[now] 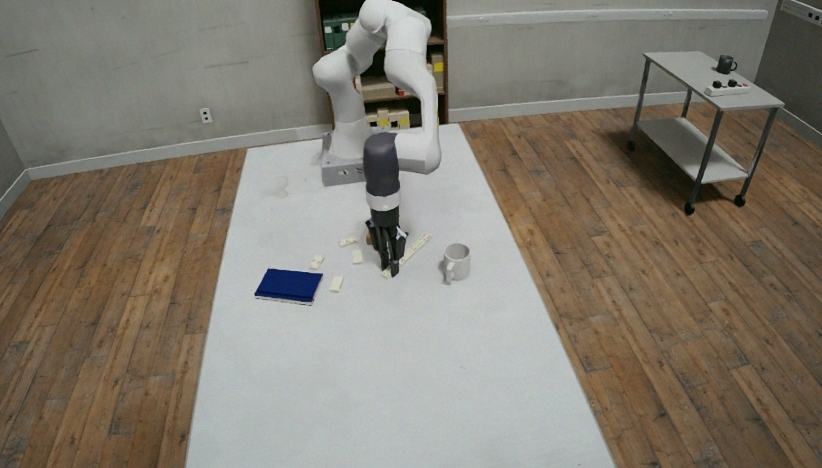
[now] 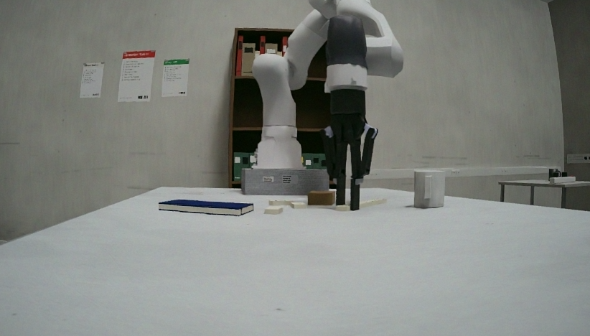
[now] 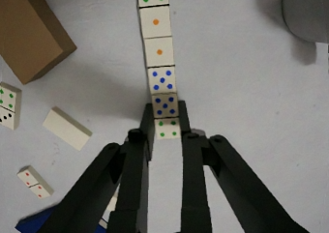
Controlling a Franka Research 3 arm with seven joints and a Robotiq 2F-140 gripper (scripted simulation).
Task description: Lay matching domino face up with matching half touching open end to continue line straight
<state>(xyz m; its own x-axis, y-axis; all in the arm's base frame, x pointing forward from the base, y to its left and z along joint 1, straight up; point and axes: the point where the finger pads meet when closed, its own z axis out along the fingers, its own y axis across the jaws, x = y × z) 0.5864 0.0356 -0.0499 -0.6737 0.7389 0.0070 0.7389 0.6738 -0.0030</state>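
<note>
Right now my hand is 3 cm above the domino. Also, from my hand: blue book: 29 cm to the right, 3 cm below; white mug: 5 cm ahead, 18 cm to the left; brown block: 17 cm behind, 1 cm to the right, 2 cm below.
</note>
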